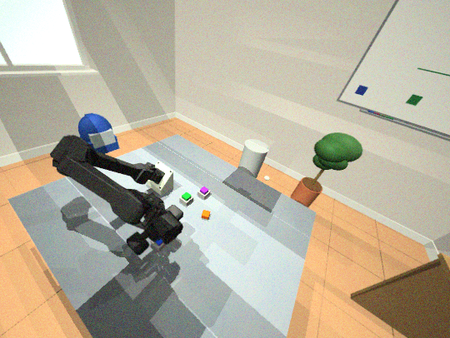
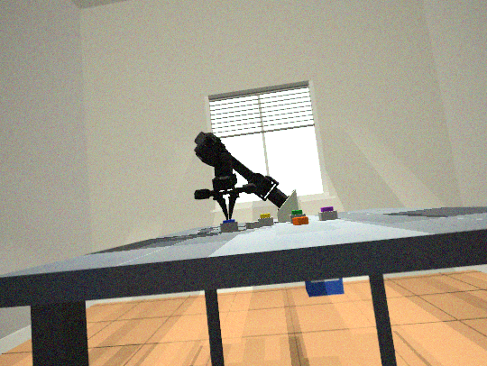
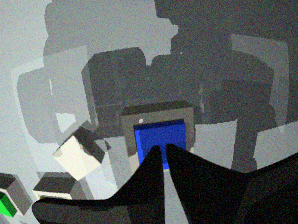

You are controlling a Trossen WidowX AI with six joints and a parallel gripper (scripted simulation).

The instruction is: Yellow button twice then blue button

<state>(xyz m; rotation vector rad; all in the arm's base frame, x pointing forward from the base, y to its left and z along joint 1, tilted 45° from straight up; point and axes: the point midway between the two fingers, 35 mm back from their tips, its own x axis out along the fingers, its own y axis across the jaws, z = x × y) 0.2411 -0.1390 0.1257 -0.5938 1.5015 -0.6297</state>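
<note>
Right now my gripper tip is 10 mm above the blue button. Also, from my gripper tip: green button: 70 mm behind, 210 mm to the left; yellow button: 60 mm behind, 110 mm to the left; orange block: 60 mm ahead, 210 mm to the left, 20 mm below.
</note>
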